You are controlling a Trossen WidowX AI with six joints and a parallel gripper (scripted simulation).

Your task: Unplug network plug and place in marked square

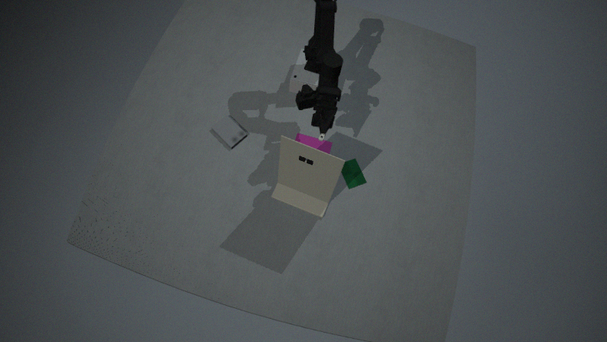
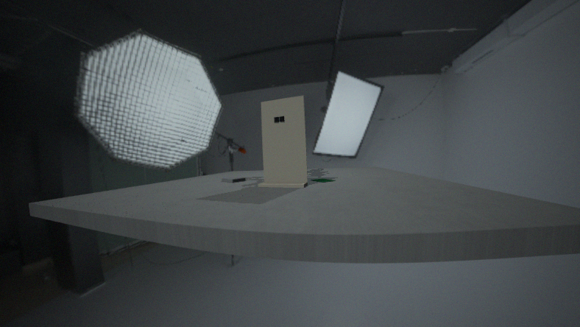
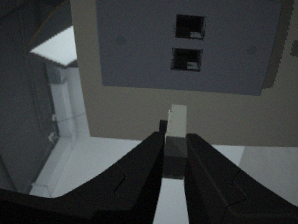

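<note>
My gripper tip is now 25 cm above the magenta square, 6 cm past it and 3 cm to the left of it. Also, from my gripper tip: marked square (25 cm below, 12 cm to the left, 4 cm behind); then upright panel (11 cm below, 9 cm ahead, 1 cm to the right); then network plug (right at my gripper tip).
</note>
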